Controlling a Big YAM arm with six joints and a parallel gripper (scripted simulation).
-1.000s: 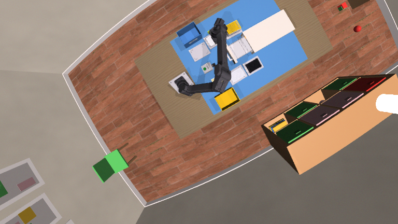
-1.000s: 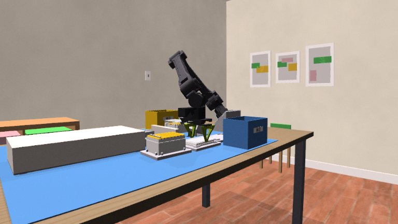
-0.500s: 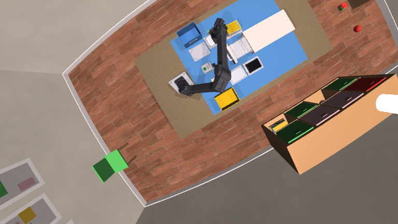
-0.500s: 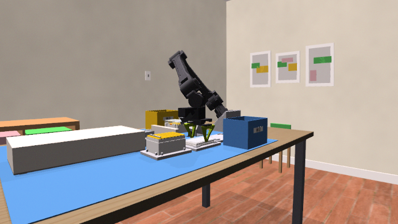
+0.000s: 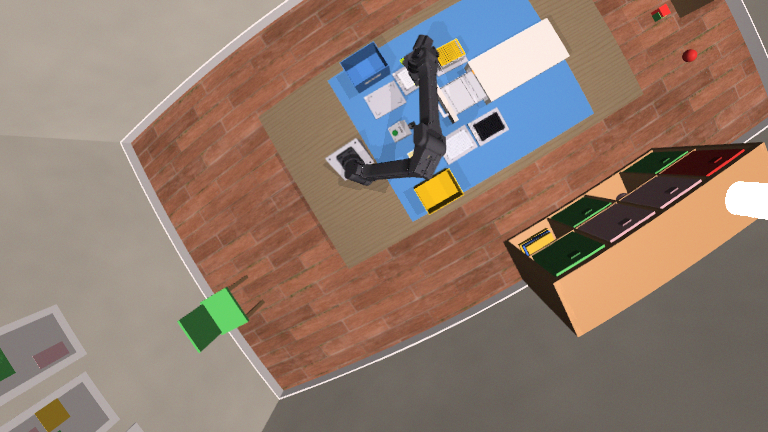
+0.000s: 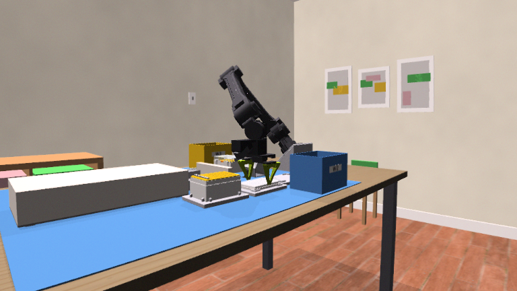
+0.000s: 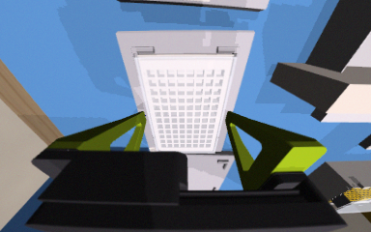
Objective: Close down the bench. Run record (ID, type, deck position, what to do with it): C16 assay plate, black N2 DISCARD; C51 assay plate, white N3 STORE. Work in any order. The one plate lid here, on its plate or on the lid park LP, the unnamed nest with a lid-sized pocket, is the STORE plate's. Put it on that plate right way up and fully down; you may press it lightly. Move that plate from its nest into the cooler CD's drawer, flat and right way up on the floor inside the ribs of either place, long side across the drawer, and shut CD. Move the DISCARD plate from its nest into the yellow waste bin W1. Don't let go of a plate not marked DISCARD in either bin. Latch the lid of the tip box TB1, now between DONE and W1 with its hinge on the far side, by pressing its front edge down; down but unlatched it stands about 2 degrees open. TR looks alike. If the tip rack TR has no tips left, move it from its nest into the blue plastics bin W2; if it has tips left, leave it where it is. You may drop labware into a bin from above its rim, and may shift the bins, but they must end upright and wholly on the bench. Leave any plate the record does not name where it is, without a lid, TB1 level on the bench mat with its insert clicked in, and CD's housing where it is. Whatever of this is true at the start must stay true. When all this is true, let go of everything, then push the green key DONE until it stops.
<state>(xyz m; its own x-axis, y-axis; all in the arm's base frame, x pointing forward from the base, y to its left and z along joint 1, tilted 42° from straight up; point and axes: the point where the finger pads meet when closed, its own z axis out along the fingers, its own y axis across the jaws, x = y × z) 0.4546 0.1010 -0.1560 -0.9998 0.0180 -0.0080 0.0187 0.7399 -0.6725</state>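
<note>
Now: the plate lid 1 cm below my hand. The rest, counted from my hand: tip rack TR: 17 cm ahead, 2 cm to the right, 2 cm above; then nest label N1: 11 cm ahead, 1 cm to the right, 2 cm below; then white plate: 1 cm below.
</note>
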